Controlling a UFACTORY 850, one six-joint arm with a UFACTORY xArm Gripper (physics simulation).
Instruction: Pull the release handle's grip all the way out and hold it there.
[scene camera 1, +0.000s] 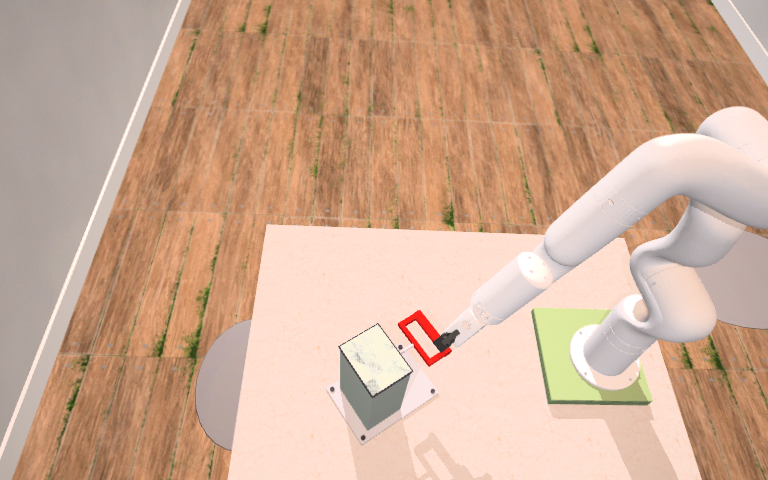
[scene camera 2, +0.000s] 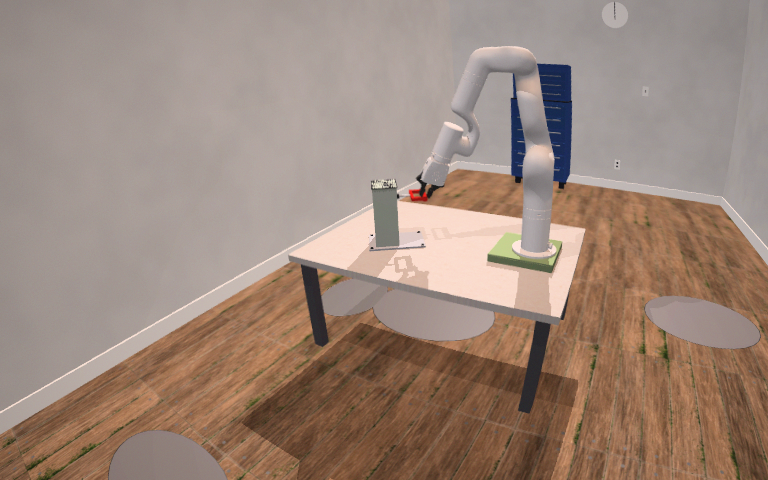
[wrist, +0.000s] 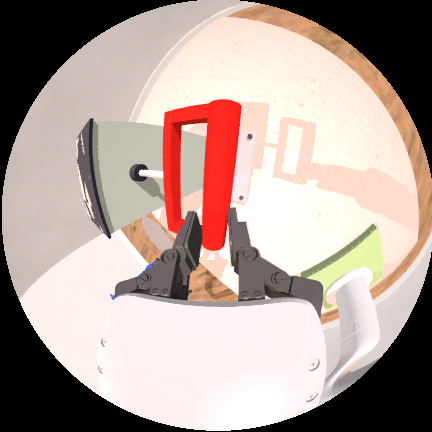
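Note:
The release handle's red grip (scene camera 1: 430, 329) (scene camera 2: 417, 199) (wrist: 222, 160) is a rectangular loop with a thick round outer bar. It stands off the grey-green post (scene camera 1: 370, 407) (scene camera 2: 386, 217) (wrist: 117, 150), with a stretch of white rod (scene camera 1: 407, 348) (wrist: 152, 174) showing between the loop and the black collar (wrist: 138, 172). My gripper (scene camera 1: 441, 341) (scene camera 2: 425, 191) (wrist: 213, 221) is shut on the thick outer bar near one end, one finger inside the loop and one outside. In the wrist view the bar's end shows between the fingers. How far the rod can travel does not show.
The post stands on a pale base plate (scene camera 1: 421, 391) (scene camera 2: 411, 241) (wrist: 242, 175) with dark bolts, on the light table (scene camera 1: 317, 283) (scene camera 2: 339, 243). My arm's base stands on a green board (scene camera 1: 552, 350) (scene camera 2: 509, 258) (wrist: 360, 260). A blue cabinet (scene camera 2: 560, 124) stands behind on the floor.

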